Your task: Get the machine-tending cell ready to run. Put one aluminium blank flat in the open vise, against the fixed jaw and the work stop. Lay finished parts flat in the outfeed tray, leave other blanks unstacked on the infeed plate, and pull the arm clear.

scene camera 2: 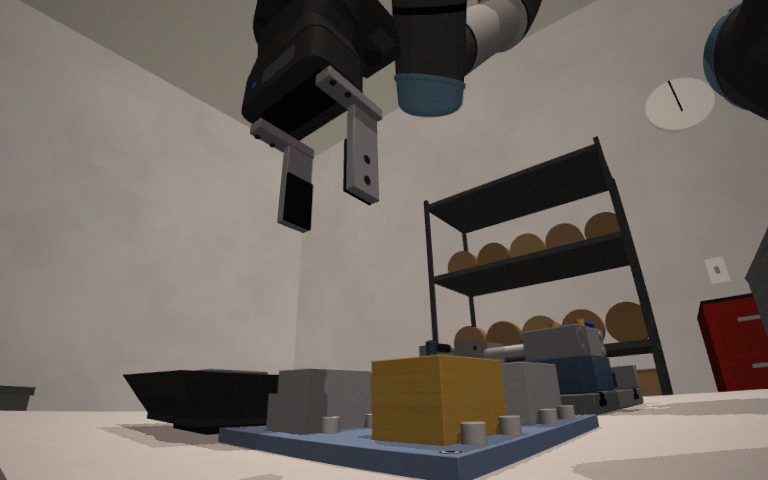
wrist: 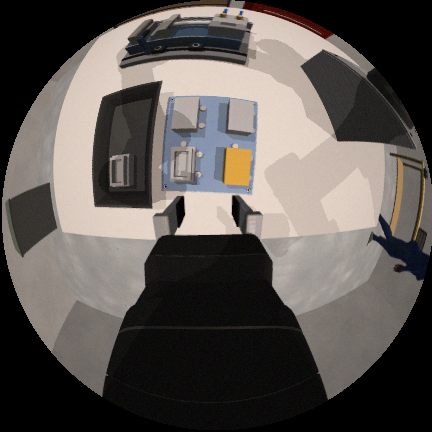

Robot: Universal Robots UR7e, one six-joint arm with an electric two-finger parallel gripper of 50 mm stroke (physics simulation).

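Frame: origin at the arm's base, x ahead, y left, z up, level; centimetres.
Seen in the pictures: gripper, fingertip midpoint: (scene camera 2: 325, 212) (wrist: 207, 204).
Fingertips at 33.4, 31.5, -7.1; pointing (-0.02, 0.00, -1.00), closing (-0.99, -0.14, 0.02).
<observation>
Offsets run from my fingertips to a thing's top centre, as dx, dy, dz.
My gripper (scene camera 2: 329, 213) (wrist: 207, 204) is open and empty, high above the near edge of the blue infeed plate @(+0.8, -8.7, -12.2) (scene camera 2: 339, 447) (wrist: 213, 135). On the plate, apart, stand a plain grey blank @(+5.5, -12.7, -8.6) (wrist: 185, 114), another grey blank @(-3.5, -13.6, -8.6) (scene camera 2: 529, 391) (wrist: 241, 116), a grey part with a rectangular pocket @(+4.8, -3.8, -8.7) (wrist: 183, 164) and a yellow block @(-4.2, -4.6, -8.6) (scene camera 2: 438, 399) (wrist: 237, 166). A second pocketed part @(+16.7, -2.1, -8.3) (wrist: 121, 171) lies in the black outfeed tray (scene camera 2: 203, 393) (wrist: 156, 107). The vise @(+11.4, -39.1, -3.1) (scene camera 2: 583, 373) (wrist: 192, 33) stands beyond the plate; I cannot make out a blank between its jaws.
Short pegs (scene camera 2: 473, 433) (wrist: 202, 108) stand beside the pieces on the plate. A dark angular panel (wrist: 352, 102) is at the right in the wrist view. A shelf rack (scene camera 2: 637, 283) and a red cabinet (scene camera 2: 730, 345) stand behind in the scene view.
</observation>
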